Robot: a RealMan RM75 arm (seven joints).
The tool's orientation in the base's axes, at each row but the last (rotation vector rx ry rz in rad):
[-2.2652, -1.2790, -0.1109]
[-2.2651, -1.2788, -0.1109]
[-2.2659, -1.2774, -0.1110]
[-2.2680, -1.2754, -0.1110]
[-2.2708, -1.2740, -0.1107]
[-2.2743, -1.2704, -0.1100]
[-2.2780, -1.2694, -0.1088]
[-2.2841, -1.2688, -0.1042]
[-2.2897, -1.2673, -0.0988]
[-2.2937, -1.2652, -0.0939]
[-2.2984, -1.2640, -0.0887]
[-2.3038, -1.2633, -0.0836]
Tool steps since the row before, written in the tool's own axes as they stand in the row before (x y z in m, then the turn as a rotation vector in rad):
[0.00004, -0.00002, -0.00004, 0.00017, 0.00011, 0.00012]
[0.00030, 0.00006, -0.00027, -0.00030, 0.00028, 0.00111]
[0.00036, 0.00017, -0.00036, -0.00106, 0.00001, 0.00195]
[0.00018, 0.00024, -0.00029, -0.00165, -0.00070, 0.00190]
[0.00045, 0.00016, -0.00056, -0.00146, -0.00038, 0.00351]
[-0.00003, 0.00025, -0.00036, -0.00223, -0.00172, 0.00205]
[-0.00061, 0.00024, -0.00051, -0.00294, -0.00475, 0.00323]
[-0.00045, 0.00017, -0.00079, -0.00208, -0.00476, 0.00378]
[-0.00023, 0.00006, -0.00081, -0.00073, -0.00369, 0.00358]
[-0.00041, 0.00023, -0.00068, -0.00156, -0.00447, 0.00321]
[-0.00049, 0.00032, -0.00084, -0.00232, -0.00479, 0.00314]
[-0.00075, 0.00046, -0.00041, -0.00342, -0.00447, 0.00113]
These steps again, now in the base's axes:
[0.00001, 0.00002, 0.00006, 0.00016, 0.00014, -0.00009]
[0.00026, 0.00008, 0.00030, -0.00014, 0.00019, -0.00116]
[0.00040, 0.00003, 0.00035, -0.00093, 0.00012, -0.00201]
[0.00035, -0.00010, 0.00021, -0.00182, -0.00006, -0.00187]
[0.00048, 0.00001, 0.00056, -0.00175, 0.00073, -0.00332]
[0.00025, -0.00030, 0.00020, -0.00300, -0.00001, -0.00177]
[-0.00005, -0.00082, 0.00015, -0.00607, 0.00129, -0.00178]
[0.00003, -0.00079, 0.00047, -0.00569, 0.00222, -0.00198]
[0.00007, -0.00058, 0.00061, -0.00404, 0.00271, -0.00183]
[0.00008, -0.00073, 0.00037, -0.00507, 0.00223, -0.00144]
[0.00013, -0.00091, 0.00046, -0.00574, 0.00175, -0.00148]
[0.00002, -0.00097, -0.00004, -0.00574, -0.00016, -0.00017]

